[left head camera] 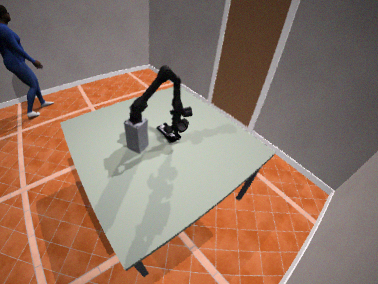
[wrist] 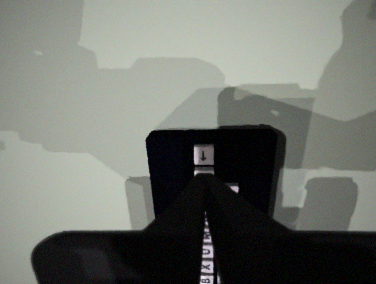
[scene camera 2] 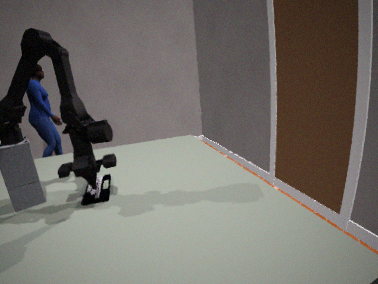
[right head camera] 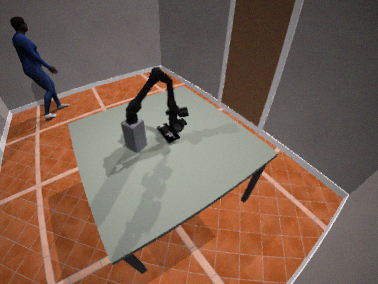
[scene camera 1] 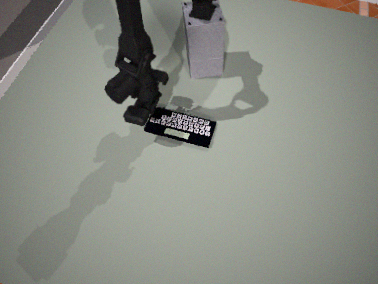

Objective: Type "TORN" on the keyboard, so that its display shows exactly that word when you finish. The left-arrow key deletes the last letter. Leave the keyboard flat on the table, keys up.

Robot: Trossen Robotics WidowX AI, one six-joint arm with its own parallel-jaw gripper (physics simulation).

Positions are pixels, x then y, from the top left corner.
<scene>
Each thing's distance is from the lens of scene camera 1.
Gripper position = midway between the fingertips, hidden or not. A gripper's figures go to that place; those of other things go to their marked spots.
my gripper [scene camera 1: 151,114]: 0.96 m
black keyboard [scene camera 1: 170,124]: 0.97 m
</scene>
